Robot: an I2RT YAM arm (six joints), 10 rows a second.
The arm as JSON. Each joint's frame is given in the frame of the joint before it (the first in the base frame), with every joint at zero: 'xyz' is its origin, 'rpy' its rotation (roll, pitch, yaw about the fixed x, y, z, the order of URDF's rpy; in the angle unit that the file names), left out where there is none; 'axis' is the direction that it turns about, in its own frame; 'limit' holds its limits. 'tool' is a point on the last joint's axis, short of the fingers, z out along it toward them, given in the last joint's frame.
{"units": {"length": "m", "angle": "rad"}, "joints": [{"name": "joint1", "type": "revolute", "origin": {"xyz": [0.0, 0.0, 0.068]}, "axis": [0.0, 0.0, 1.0], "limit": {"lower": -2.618, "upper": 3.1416}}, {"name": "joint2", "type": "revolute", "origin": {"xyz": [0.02, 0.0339, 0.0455]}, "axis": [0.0, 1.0, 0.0], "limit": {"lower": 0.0, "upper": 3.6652}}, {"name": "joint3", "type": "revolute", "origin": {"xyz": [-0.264, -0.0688, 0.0]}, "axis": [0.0, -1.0, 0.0], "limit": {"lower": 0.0, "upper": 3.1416}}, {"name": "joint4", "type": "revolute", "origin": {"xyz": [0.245, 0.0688, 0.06]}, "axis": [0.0, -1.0, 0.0], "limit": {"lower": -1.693, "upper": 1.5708}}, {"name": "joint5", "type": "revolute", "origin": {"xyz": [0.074, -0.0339, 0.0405]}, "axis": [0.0, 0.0, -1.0], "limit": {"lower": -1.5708, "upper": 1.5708}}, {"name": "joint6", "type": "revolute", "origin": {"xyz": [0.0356, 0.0, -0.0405]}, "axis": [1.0, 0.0, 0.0], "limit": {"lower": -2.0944, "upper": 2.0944}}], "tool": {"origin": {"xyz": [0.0, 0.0, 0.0], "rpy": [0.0, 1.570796, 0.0]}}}
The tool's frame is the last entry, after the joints.
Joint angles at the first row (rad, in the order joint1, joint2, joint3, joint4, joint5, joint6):
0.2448 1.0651 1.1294 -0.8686 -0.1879 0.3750
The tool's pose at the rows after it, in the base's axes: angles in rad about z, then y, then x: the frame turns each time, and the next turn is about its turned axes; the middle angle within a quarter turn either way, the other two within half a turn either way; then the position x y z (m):
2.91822 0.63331 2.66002 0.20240 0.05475 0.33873
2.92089 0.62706 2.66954 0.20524 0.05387 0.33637
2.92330 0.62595 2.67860 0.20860 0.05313 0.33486
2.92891 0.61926 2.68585 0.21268 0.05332 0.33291
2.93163 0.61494 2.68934 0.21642 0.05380 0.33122
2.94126 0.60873 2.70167 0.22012 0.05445 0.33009
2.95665 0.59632 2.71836 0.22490 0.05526 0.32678
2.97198 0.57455 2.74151 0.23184 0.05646 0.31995
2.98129 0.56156 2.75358 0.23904 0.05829 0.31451
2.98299 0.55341 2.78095 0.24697 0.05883 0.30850
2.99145 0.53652 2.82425 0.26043 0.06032 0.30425
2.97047 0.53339 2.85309 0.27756 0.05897 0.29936
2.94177 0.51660 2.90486 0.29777 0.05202 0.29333
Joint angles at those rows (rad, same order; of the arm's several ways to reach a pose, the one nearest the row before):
0.2328 1.0700 1.1229 -0.8667 -0.1858 0.3697
0.2257 1.0806 1.1213 -0.8647 -0.1856 0.3637
0.2192 1.0924 1.1227 -0.8596 -0.1835 0.3567
0.2158 1.1090 1.1259 -0.8558 -0.1848 0.3514
0.2142 1.1235 1.1283 -0.8491 -0.1858 0.3491
0.2140 1.1406 1.1362 -0.8510 -0.1826 0.3425
0.2133 1.1629 1.1407 -0.8519 -0.1810 0.3322
0.2128 1.1949 1.1402 -0.8483 -0.1755 0.3238
0.2143 1.2257 1.1421 -0.8359 -0.1726 0.3198
0.2128 1.2583 1.1441 -0.8218 -0.1509 0.3176
0.2116 1.3185 1.1778 -0.8251 -0.1203 0.3114
0.1981 1.3835 1.2116 -0.8051 -0.0895 0.3173
0.1675 1.4640 1.2636 -0.8084 -0.0465 0.3179

